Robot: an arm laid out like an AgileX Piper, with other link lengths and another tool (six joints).
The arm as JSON. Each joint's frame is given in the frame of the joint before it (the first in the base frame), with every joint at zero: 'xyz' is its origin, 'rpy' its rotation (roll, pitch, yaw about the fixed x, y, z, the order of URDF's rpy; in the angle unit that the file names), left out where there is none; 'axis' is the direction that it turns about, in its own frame. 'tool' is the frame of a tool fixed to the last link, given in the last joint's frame.
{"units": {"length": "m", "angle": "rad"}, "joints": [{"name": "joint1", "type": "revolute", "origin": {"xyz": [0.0, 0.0, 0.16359], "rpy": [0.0, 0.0, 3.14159]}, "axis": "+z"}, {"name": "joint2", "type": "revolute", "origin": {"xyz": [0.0, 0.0, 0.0], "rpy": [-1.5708, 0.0, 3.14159]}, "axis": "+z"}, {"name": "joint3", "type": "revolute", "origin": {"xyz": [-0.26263, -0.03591, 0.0], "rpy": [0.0, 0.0, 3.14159]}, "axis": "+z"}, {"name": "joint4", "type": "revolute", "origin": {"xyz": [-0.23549, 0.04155, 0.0], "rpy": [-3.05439, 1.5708, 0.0]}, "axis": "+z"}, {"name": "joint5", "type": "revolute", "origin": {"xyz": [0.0, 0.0, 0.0], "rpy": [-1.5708, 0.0, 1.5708]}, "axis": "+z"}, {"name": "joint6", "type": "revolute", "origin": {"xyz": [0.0, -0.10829, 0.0], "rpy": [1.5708, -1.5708, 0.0]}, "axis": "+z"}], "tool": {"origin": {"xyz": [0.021, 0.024, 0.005], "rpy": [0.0, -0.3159, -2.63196]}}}
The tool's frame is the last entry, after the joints.
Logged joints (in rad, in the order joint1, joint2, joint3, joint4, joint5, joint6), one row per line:
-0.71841 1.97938 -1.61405 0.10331 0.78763 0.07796
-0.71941 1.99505 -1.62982 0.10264 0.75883 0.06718
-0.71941 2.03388 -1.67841 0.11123 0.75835 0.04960
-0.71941 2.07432 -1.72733 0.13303 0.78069 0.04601
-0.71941 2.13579 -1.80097 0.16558 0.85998 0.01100
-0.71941 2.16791 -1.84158 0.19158 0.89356 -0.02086
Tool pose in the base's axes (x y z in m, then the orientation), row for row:
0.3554 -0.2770 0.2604 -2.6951 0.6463 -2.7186
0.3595 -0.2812 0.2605 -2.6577 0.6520 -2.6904
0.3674 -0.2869 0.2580 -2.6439 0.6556 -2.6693
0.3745 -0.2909 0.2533 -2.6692 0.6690 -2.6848
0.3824 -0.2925 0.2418 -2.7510 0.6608 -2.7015
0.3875 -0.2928 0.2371 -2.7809 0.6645 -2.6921
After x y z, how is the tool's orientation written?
As angles about the fixed x, y, z axes (roll, pitch, yaw), in radians.
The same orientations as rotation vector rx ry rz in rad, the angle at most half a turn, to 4 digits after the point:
-0.3253 2.3837 -0.3638
-0.3386 2.3621 -0.3922
-0.3550 2.3499 -0.3966
-0.3430 2.3497 -0.3685
-0.3654 2.3805 -0.2840
-0.3890 2.3814 -0.2429

